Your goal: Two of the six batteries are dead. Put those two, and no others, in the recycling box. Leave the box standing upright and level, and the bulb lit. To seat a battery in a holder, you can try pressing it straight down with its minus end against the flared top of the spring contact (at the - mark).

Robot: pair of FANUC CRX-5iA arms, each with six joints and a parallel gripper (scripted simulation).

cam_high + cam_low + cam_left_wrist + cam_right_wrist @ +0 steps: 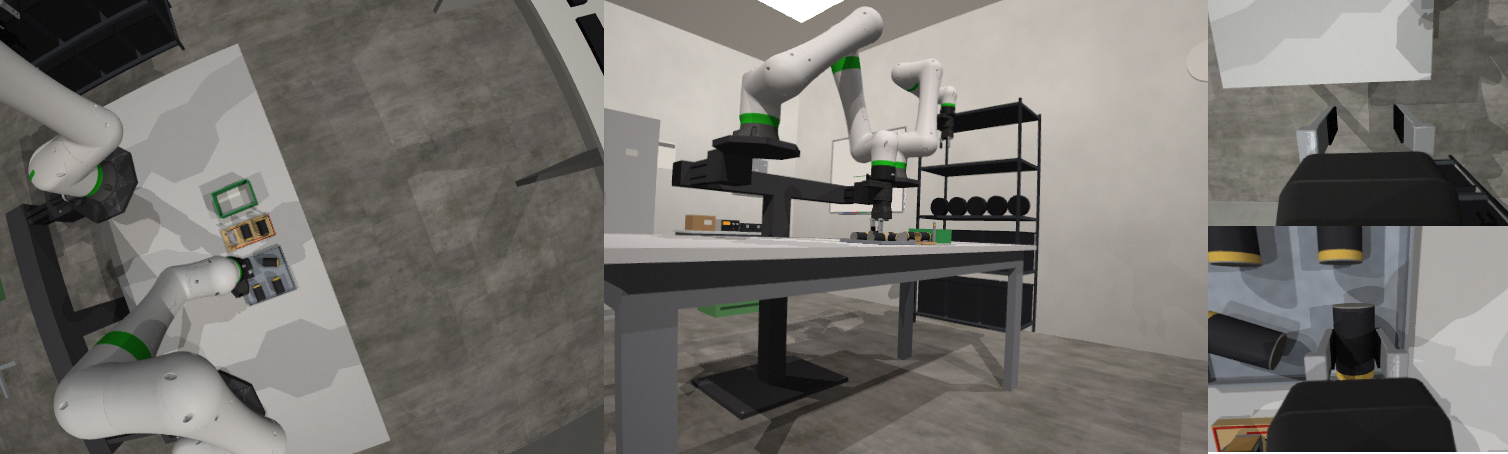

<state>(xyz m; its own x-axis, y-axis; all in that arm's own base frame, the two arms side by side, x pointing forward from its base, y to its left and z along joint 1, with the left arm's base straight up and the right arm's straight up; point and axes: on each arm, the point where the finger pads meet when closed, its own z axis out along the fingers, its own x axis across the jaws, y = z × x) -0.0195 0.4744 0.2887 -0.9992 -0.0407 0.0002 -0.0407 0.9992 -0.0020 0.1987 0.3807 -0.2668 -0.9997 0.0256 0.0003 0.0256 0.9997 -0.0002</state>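
Note:
The grey tray is 4 cm ahead of my right hand, 5 cm to the right of it and 4 cm below it. From my right hand the other things lie so: green recycling box (9 cm ahead, 27 cm to the left, 3 cm below).

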